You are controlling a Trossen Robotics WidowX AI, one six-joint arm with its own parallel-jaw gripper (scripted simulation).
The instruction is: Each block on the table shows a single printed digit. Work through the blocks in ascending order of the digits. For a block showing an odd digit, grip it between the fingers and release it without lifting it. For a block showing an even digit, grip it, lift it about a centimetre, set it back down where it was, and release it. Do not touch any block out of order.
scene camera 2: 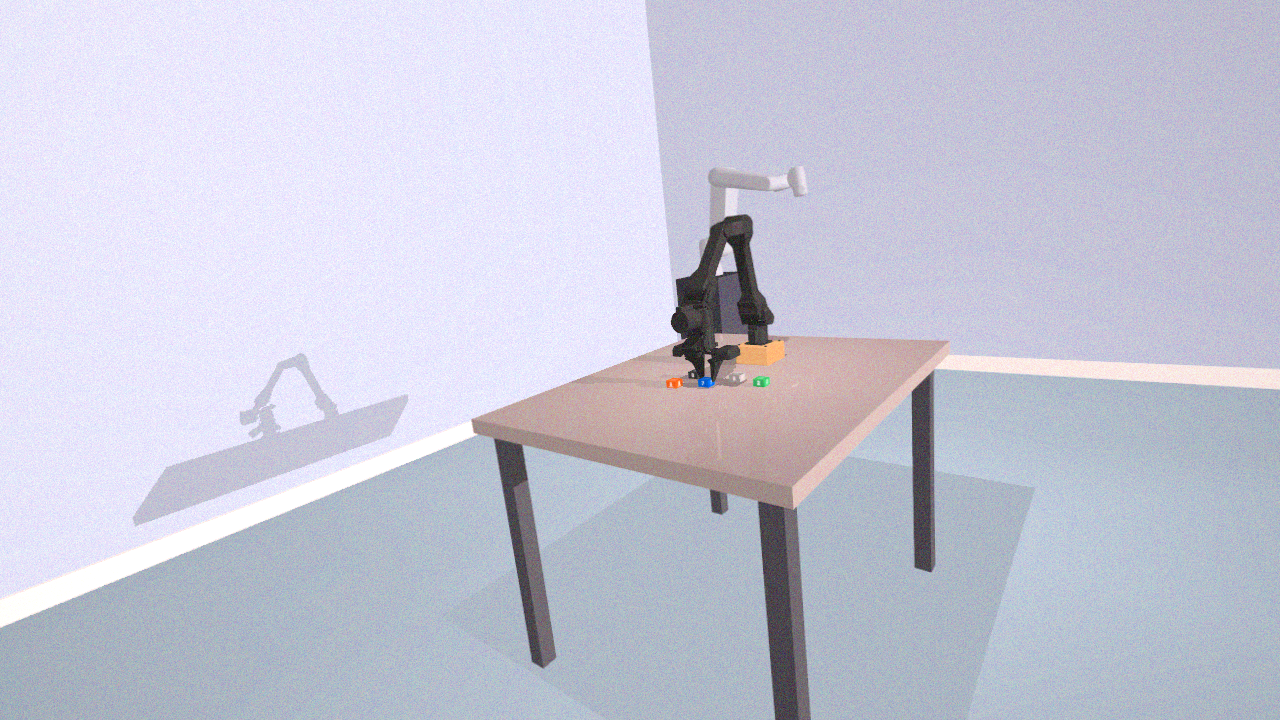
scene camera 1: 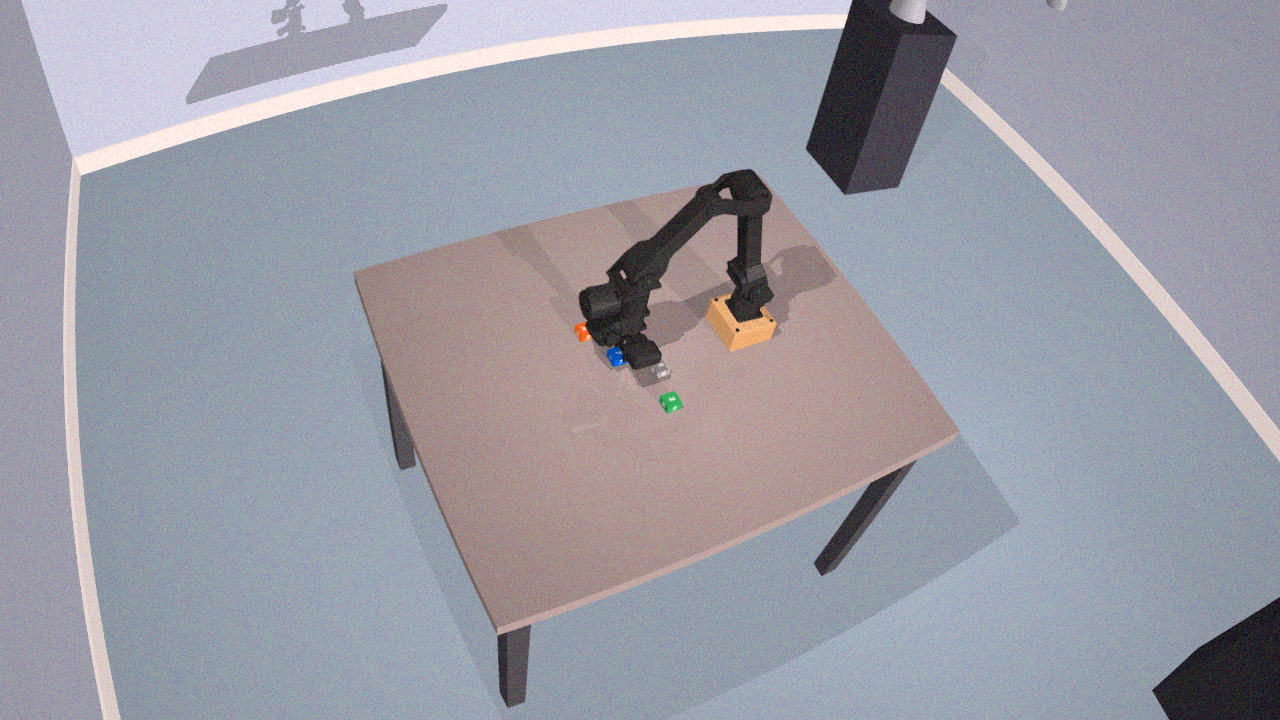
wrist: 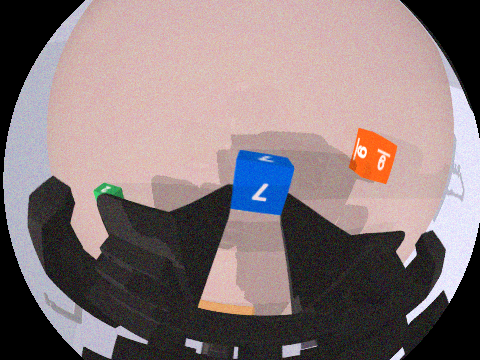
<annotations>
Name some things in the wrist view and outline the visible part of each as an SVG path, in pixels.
My gripper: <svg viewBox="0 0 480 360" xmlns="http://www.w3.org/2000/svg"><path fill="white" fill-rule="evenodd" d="M29 195L27 227L45 275L85 312L113 328L121 325L148 340L143 344L117 335L112 359L83 347L84 360L232 360L199 355L195 348L185 345L185 339L236 347L237 360L391 360L401 348L405 352L400 359L403 360L427 336L449 304L443 289L420 315L407 323L408 313L427 299L443 272L447 249L433 229L421 233L415 245L416 256L404 268L396 253L403 244L403 231L351 236L287 193L280 225L292 315L233 315L197 308L231 213L233 184L171 212L101 193L97 209L108 239L100 245L97 260L85 251L72 229L75 200L71 187L52 176ZM319 345L301 349L297 356L281 355L283 345L317 340Z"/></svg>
A blue block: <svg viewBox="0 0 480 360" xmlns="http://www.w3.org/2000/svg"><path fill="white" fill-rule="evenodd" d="M240 151L236 163L231 209L265 213L265 215L269 215L269 213L280 215L285 197L287 197L289 184L291 184L293 172L295 172L291 161L288 160L288 157Z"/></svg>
An orange block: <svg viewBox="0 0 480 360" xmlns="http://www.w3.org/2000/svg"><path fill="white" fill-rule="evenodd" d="M359 128L349 168L355 171L357 175L364 177L364 179L387 184L389 172L391 172L393 160L395 160L397 145L393 144L392 141L385 140L385 137L381 137L375 132Z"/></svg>
</annotations>
